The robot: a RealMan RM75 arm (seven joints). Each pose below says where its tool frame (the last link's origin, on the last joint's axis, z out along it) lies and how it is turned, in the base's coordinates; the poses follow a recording.
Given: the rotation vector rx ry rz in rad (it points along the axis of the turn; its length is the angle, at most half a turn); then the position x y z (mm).
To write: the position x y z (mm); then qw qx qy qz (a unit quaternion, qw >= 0). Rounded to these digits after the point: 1 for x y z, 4 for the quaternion.
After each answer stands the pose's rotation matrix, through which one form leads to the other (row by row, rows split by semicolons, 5 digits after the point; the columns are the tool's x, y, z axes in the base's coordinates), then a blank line. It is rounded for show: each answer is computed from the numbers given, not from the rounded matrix.
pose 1, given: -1.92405 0.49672 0.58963 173.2 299.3 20.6
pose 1, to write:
173.2 299.3 20.6 0.5093 -0.7988 0.2062 0.2448
0.79508 -0.57885 -0.18103; -0.08011 -0.39609 0.91471; -0.60118 -0.71277 -0.36130

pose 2, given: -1.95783 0.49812 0.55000 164.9 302.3 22.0
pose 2, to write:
164.9 302.3 22.0 0.5003 -0.8097 0.2060 0.2275
0.81166 -0.56116 -0.16220; -0.10599 -0.41456 0.90383; -0.57443 -0.71641 -0.39596

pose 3, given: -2.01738 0.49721 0.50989 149.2 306.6 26.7
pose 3, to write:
149.2 306.6 26.7 0.4804 -0.8270 0.2038 0.2090
0.82952 -0.53799 -0.14991; -0.13632 -0.45536 0.87981; -0.54159 -0.70938 -0.45107

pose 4, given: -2.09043 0.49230 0.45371 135.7 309.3 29.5
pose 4, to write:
135.7 309.3 29.5 0.4558 -0.8477 0.1996 0.1840
0.85260 -0.50615 -0.12992; -0.17071 -0.50477 0.84621; -0.49389 -0.69930 -0.51677

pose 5, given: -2.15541 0.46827 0.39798 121.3 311.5 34.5
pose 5, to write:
121.3 311.5 34.5 0.4351 -0.8659 0.1881 0.1599
0.87810 -0.46489 -0.11317; -0.18665 -0.55061 0.81363; -0.44056 -0.69333 -0.57026

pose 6, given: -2.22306 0.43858 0.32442 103.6 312.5 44.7
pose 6, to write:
103.6 312.5 44.7 0.4135 -0.8843 0.1745 0.1290
0.90583 -0.41525 -0.08395; -0.20181 -0.59718 0.77631; -0.37249 -0.68626 -0.62474

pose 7, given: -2.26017 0.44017 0.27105 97.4 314.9 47.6
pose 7, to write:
97.4 314.9 47.6 0.4000 -0.8934 0.1740 0.1071
0.91649 -0.39663 -0.05225; -0.22519 -0.61943 0.75206; -0.33066 -0.67749 -0.65702

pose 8, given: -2.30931 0.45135 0.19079 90.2 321.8 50.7
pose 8, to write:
90.2 321.8 50.7 0.3806 -0.9046 0.1768 0.0747
0.92631 -0.37676 -0.00063; -0.26299 -0.64779 0.71499; -0.26979 -0.66214 -0.69913

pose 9, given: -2.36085 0.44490 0.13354 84.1 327.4 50.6
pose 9, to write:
84.1 327.4 50.6 0.3595 -0.9156 0.1725 0.0518
0.93509 -0.35319 0.02922; -0.27872 -0.68197 0.67619; -0.21890 -0.64045 -0.73614

